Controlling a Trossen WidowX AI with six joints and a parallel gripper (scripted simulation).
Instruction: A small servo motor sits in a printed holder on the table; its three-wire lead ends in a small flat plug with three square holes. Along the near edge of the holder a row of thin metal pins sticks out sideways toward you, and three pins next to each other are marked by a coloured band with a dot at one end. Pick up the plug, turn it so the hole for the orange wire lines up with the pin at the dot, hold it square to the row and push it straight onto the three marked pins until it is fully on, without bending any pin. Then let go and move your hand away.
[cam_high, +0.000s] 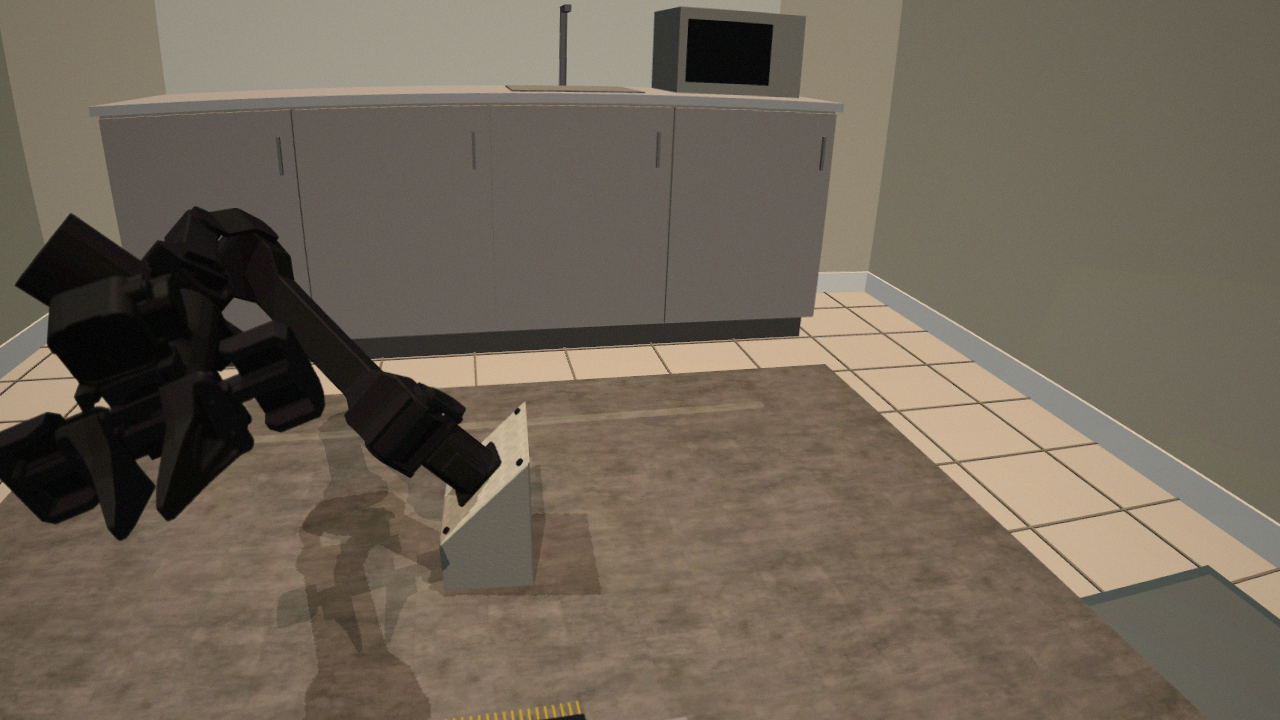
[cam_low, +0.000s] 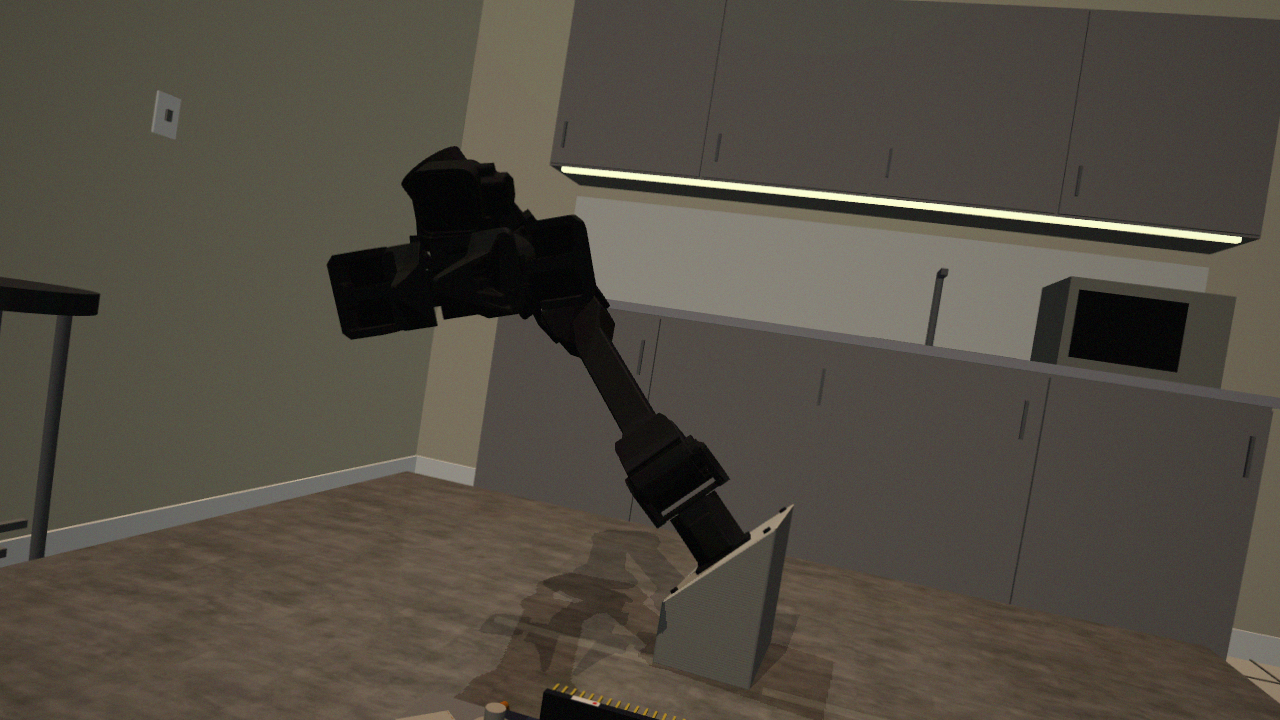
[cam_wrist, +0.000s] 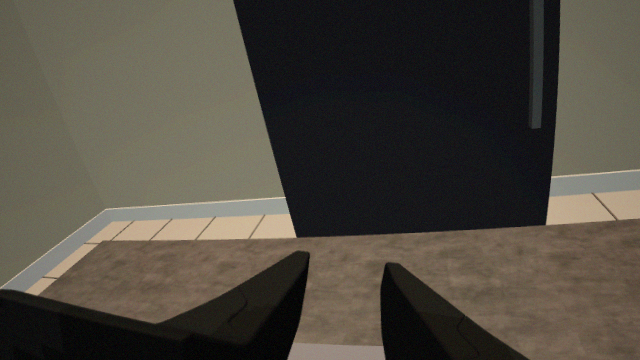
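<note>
Now: the cream band 250 mm below my gripper tip, 130 mm to the left of it and 50 mm behind it. Round my gripper tip: grey holder plate 300 mm below, 160 mm to the left, 110 mm ahead; then red dot 250 mm below, 140 mm to the left, 50 mm behind.
</note>
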